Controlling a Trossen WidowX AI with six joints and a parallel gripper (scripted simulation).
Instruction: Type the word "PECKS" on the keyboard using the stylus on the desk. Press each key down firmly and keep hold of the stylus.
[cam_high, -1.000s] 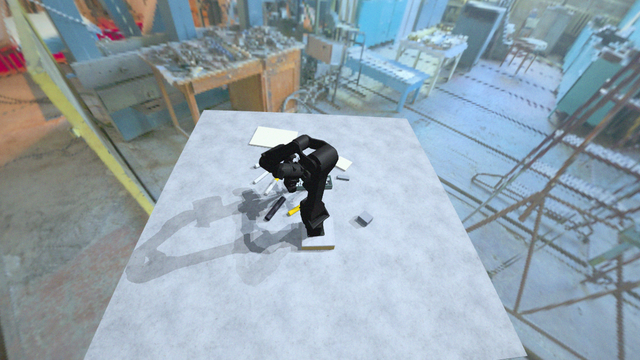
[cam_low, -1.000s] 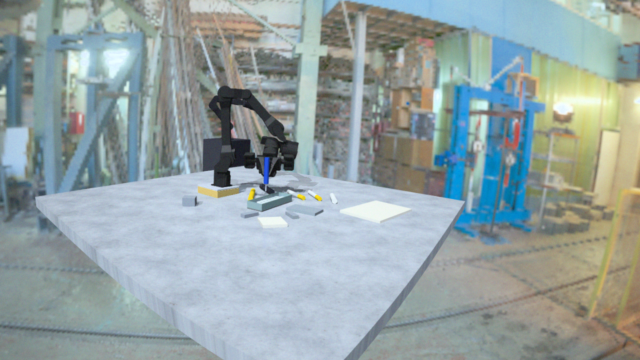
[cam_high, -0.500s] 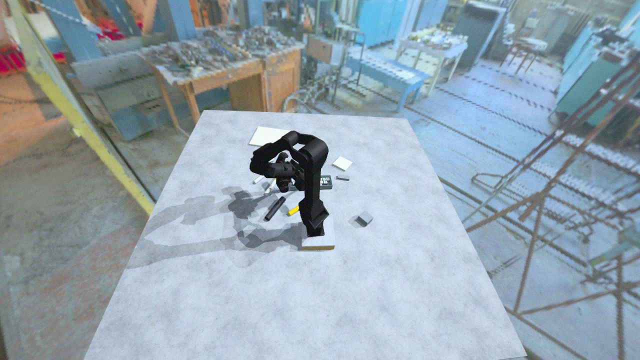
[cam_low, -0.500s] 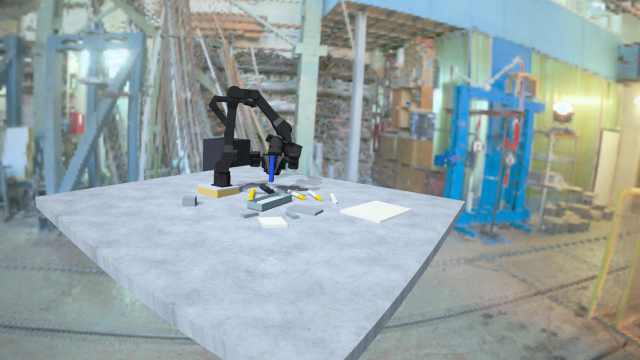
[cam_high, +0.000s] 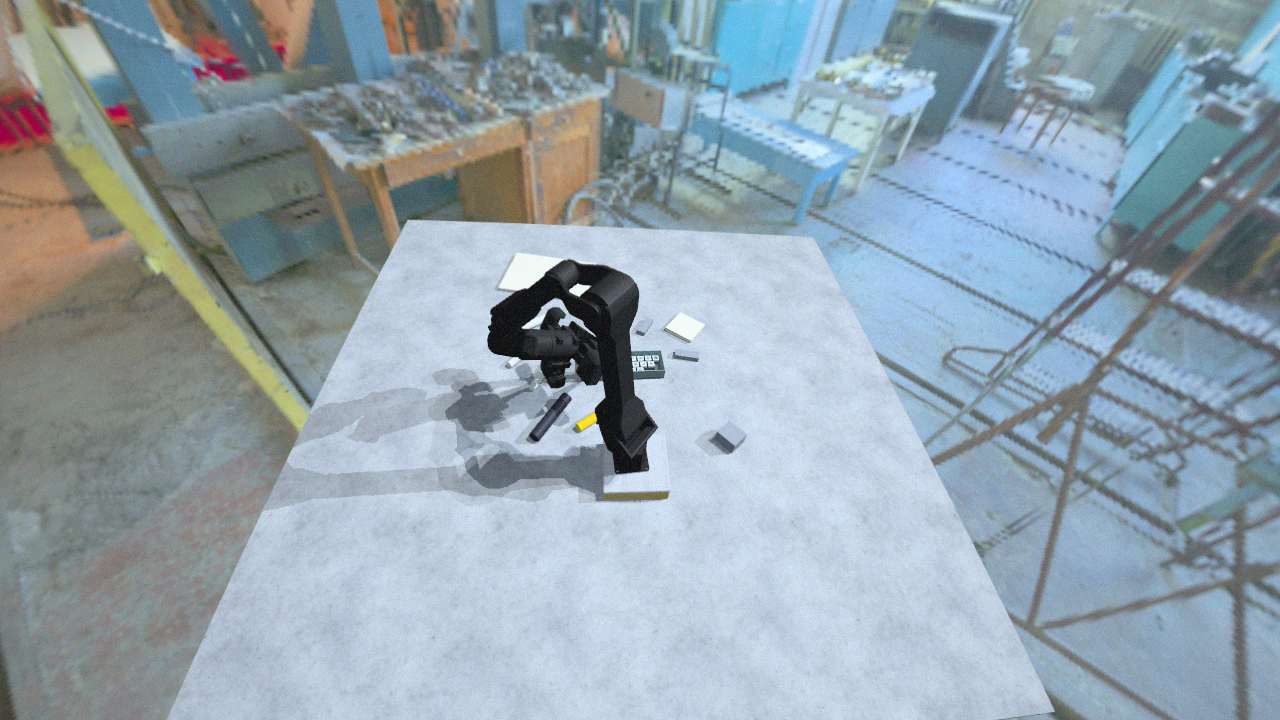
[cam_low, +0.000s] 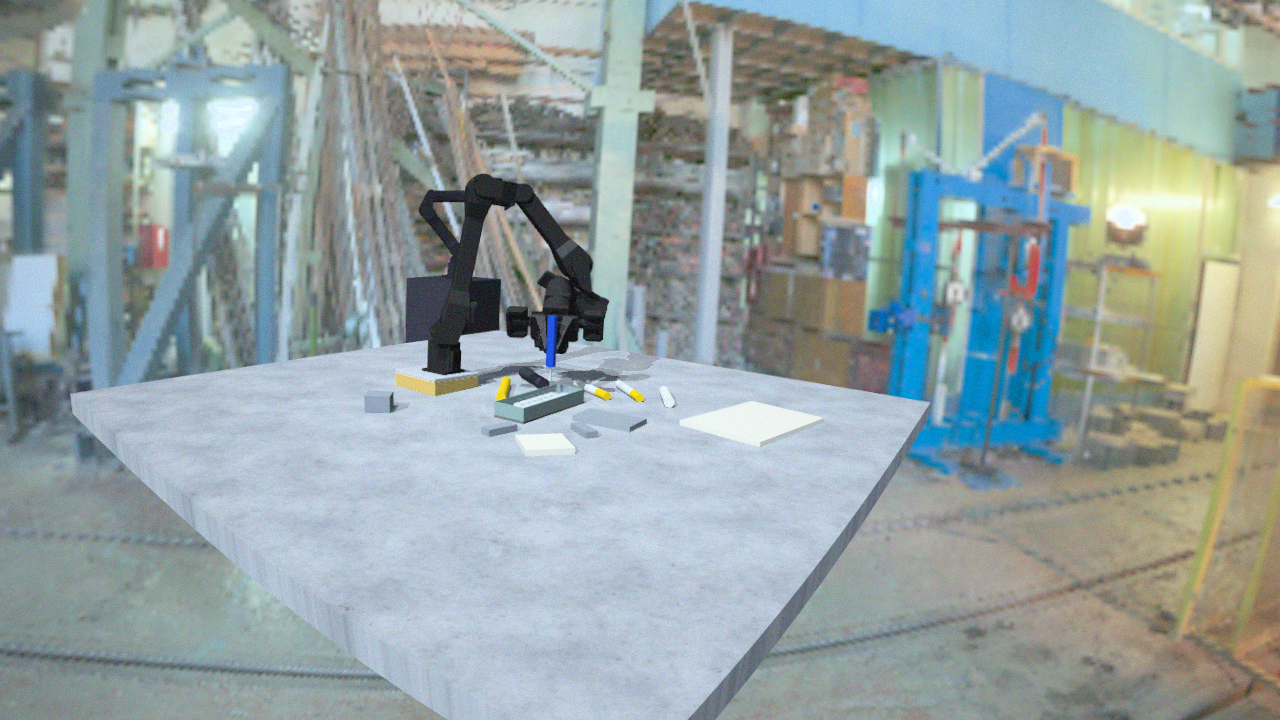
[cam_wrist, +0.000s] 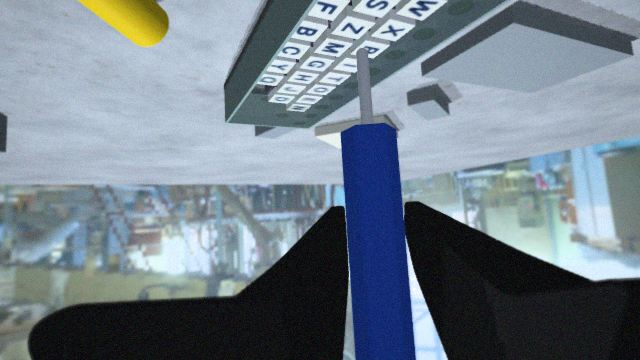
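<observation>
The yellow marker is 10 cm behind my gripper tip and 9 cm below it. Round my gripper tip: grey slab (15 cm ahead, 9 cm below, 4 cm to the right); then grey stylus tip (5 cm below); then blue stylus (1 cm below).
</observation>
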